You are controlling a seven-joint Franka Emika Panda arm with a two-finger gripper.
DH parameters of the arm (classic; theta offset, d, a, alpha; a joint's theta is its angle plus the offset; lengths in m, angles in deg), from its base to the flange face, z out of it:
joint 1: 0 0.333 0 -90
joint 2: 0 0 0 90
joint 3: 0 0.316 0.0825 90
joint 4: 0 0 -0.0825 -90
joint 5: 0 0.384 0 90
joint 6: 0 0 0.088 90
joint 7: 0 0.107 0 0
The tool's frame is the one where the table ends.
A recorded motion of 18 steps. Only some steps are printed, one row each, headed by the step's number.
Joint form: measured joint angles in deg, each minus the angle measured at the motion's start. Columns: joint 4, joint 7, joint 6, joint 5, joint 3, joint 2, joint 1.
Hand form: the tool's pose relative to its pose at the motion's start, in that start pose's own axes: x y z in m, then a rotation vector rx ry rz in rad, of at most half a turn. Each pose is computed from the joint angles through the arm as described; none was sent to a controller.
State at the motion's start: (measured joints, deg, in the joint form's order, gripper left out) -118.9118 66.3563 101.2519 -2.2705 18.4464 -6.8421 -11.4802
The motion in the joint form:
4: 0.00 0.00 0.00 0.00 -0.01 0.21 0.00
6: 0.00 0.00 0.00 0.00 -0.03 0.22 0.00
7: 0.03 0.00 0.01 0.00 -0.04 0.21 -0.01
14: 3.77 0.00 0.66 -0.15 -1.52 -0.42 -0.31
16: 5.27 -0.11 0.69 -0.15 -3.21 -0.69 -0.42
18: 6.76 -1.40 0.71 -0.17 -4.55 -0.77 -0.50
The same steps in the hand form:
4: 0.0004 -0.0007 0.0016 -0.0027 -0.0025 -0.0003
6: 0.0006 -0.0006 0.0017 -0.0028 -0.0027 0.0000
7: 0.0008 -0.0006 0.0014 -0.0020 -0.0024 0.0004
14: 0.0184 0.0031 -0.0354 0.0769 0.0308 0.0339
16: 0.0338 0.0106 -0.0494 0.1066 0.0376 0.0640
18: 0.0464 0.0166 -0.0620 0.1322 0.0460 0.0669

